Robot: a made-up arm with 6 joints.
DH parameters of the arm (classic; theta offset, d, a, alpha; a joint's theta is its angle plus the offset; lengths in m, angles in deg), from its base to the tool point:
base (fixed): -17.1 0 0.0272 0
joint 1: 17.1 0.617 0.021 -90
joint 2: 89.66 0 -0.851 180
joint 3: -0.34 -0.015 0.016 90
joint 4: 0 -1.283 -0.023 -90
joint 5: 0 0.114 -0.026 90
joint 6: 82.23 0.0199 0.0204 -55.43
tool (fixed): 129.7 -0.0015 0 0
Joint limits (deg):
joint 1: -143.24..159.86
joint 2: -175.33..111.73
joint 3: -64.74..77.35
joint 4: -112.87..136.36
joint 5: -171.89..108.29
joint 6: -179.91..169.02
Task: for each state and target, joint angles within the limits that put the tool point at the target. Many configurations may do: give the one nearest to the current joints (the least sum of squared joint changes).
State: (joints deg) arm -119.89 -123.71 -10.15 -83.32 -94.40 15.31
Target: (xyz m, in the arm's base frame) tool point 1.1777 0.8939 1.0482
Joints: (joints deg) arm -143.24 -132.12 4.68 -86.18 -95.26 15.54
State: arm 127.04 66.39 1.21 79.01 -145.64 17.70
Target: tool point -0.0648 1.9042 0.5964
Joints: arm 92.87 53.77 25.11 77.03 -145.74 18.13
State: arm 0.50 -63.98 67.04 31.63 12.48 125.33
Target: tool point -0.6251 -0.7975 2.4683
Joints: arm 48.02 -34.24 77.35 28.75 -14.81 122.53
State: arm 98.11 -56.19 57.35 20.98 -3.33 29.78
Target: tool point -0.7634 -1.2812 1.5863
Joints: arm 54.74 -96.69 21.61 20.60 0.63 29.68
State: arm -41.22 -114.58 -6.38 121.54 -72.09 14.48
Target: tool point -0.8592 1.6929 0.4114
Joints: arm -58.83 -127.92 34.42 119.04 -73.82 15.62
